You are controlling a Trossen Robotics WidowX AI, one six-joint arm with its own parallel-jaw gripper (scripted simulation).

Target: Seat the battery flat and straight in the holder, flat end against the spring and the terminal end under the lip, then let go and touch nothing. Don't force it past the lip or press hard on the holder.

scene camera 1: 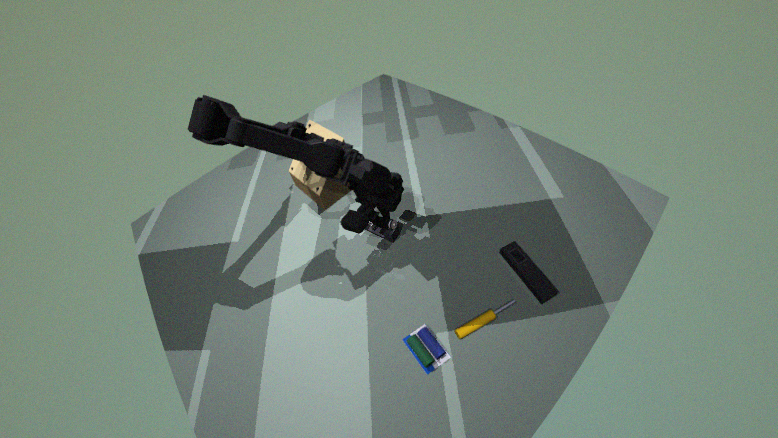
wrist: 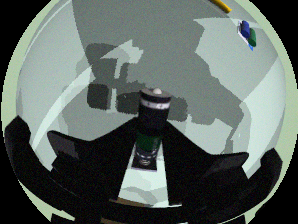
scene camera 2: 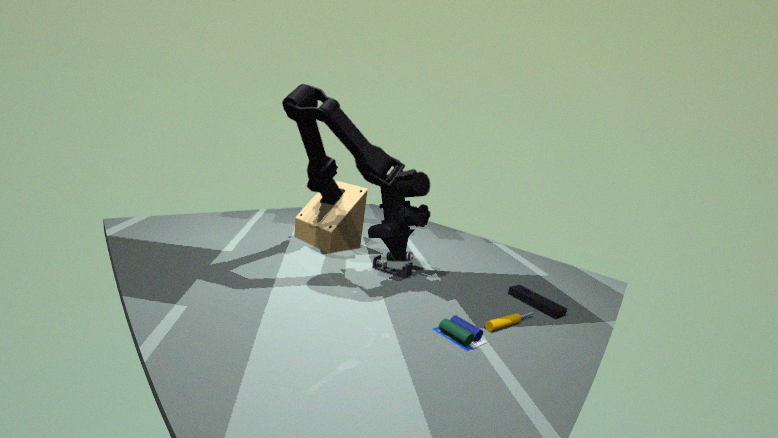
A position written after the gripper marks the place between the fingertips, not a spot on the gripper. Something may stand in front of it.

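A battery (wrist: 153, 113) is held by the gripper (scene camera 2: 400, 259), (scene camera 1: 385, 224), (wrist: 150, 123). The scene also has a black remote (scene camera 1: 542, 288), (scene camera 2: 550, 308).
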